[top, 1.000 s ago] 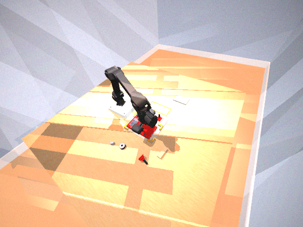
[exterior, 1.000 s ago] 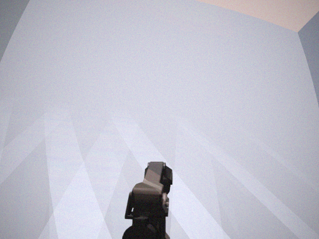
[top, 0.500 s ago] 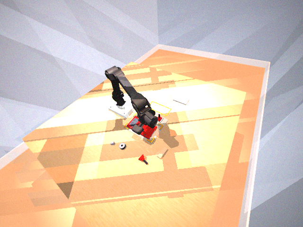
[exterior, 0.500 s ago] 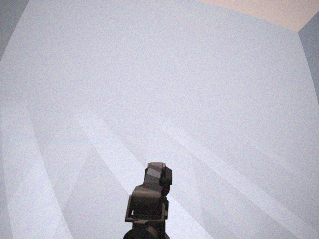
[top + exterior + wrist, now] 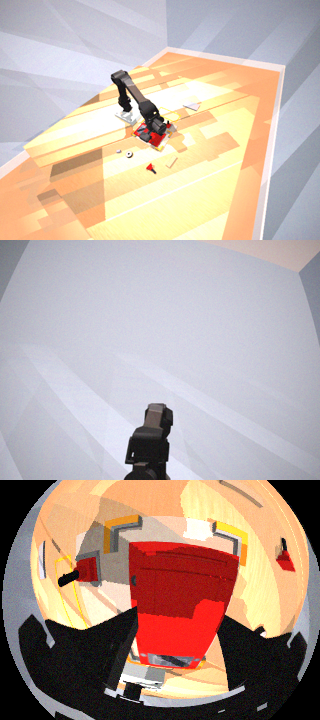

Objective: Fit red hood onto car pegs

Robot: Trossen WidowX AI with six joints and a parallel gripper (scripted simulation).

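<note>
The red hood is 10 mm above my gripper tip. The rest, counted from my gripper tip: white plate 370 mm to the left, 160 mm ahead, 30 mm below; white engine block 10 mm below; beige block 160 mm ahead, 120 mm to the right, 30 mm below.
</note>
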